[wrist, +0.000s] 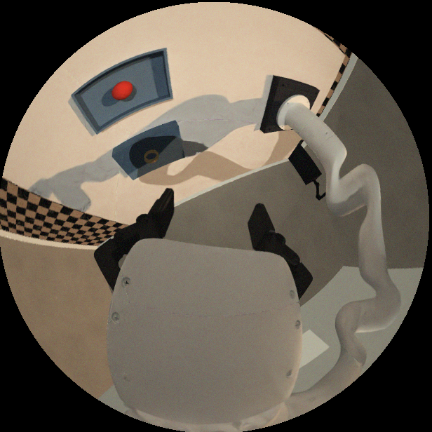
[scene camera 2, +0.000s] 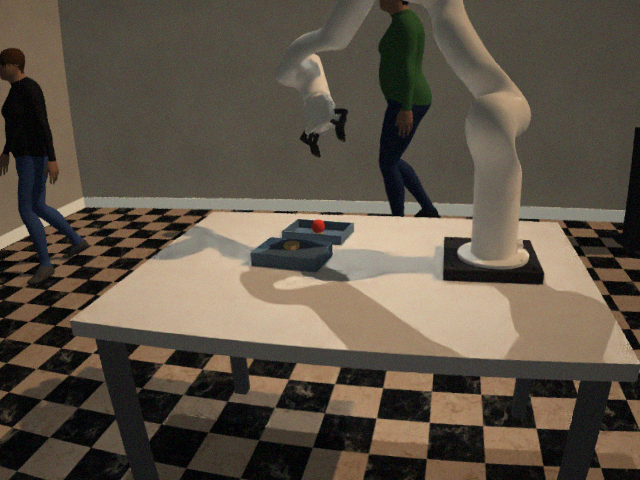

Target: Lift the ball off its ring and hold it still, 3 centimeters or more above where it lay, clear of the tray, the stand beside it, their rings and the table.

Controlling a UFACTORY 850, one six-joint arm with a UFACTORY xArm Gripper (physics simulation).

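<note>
The red ball (scene camera 2: 318, 226) (wrist: 122, 90) sits in the blue walled tray (scene camera 2: 330, 239) (wrist: 161, 72) at the back of the table. The ring under the ball cannot be made out. The blue stand (scene camera 2: 284, 260) (wrist: 172, 132) is beside the tray, nearer the camera in the scene view, with a gold ring (scene camera 2: 292, 248) (wrist: 145, 157) on its top. My gripper (scene camera 2: 329, 148) (wrist: 213, 206) is open and empty. It hangs high above the table, well apart from the ball, and is tilted, with its fingers pointing down and to the right in the scene view.
The arm's black base plate (scene camera 2: 460, 273) (wrist: 270, 117) is on the right part of the white table (scene camera 2: 206, 310) (wrist: 220, 35). Arm shadows cross the table and the stand. A person in green (scene camera 2: 405, 62) and a person in black (scene camera 2: 28, 113) are beyond the table.
</note>
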